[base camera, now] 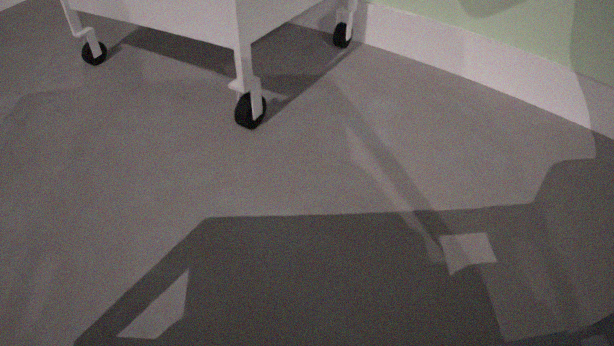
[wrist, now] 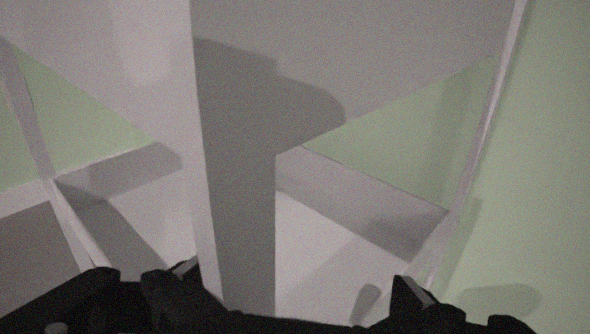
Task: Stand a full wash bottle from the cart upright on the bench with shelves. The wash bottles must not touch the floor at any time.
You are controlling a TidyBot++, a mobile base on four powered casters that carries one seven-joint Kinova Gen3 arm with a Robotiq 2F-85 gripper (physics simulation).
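Frame: origin at the arm's base, x back, y left, z down, level; centimetres.
Where they show: gripper, fingertip midpoint: [wrist: 301, 285].
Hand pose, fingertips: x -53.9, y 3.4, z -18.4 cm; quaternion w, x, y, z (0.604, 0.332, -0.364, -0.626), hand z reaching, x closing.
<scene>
After its pixels a point has its place.
The white cart [base camera: 160, 20] @(x -58.3, y 17.5, z 25.0 cm) [wrist: 240, 210] @(x -49.6, y 4.6, z -26.1 cm) stands ahead; the base camera view shows its lowest side panels and casters. In the wrist view its near corner post is very close and runs down the middle, with wide upper panels at the top and a lower shelf [wrist: 320, 240] @(x -77.1, y 3.1, z -0.1 cm) behind the post. My gripper [wrist: 301, 285] @(x -53.9, y 3.4, z -18.4 cm) is open, its fingers wide apart, with the corner post in view between them; nothing is held. No wash bottle and no bench with shelves show in either view.
A green wall [base camera: 530, 35] @(x -62.0, y -42.6, z 27.7 cm) [wrist: 550, 150] @(x -76.9, y -21.0, z -16.9 cm) rises close to the cart's right side, with a pale baseboard [base camera: 450, 55] @(x -68.1, y -31.4, z 36.2 cm) along its foot. A black front caster [base camera: 250, 111] @(x -50.2, y 4.7, z 36.1 cm) stands on the grey floor [base camera: 175, 150] @(x -46.6, y 15.6, z 39.6 cm). Dark shadows lie across the floor in front of the base.
</scene>
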